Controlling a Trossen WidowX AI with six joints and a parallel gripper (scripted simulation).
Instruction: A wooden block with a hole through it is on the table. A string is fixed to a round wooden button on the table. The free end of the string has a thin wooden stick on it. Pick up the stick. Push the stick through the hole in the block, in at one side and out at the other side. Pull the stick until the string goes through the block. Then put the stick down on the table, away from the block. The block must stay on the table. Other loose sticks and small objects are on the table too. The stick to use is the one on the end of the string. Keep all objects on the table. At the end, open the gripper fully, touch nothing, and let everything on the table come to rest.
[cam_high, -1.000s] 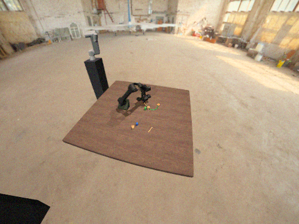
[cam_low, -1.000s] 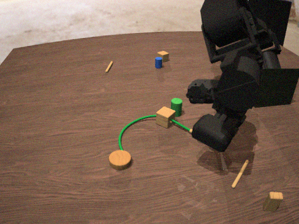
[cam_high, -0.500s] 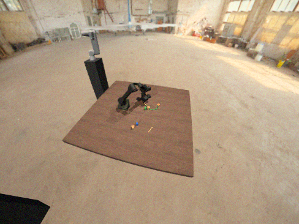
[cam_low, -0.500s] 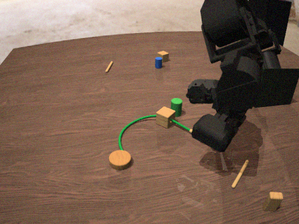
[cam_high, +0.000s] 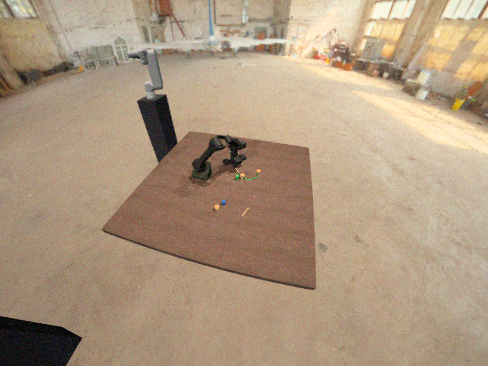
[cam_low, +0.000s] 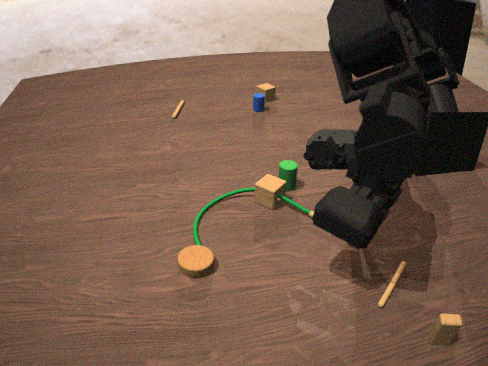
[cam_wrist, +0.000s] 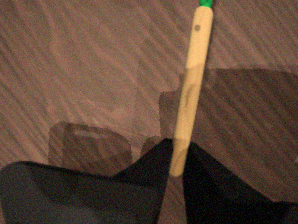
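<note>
The thin wooden stick lies 3 cm to the right of my gripper tip, 3 cm ahead of it and 1 cm above it. From my gripper tip the other things lie so: blue cylinder (38 cm to the right, 2 cm ahead, 2 cm above); then round wooden button (19 cm ahead, 1 cm above); then green cylinder (12 cm to the right, 5 cm ahead, 2 cm above).
</note>
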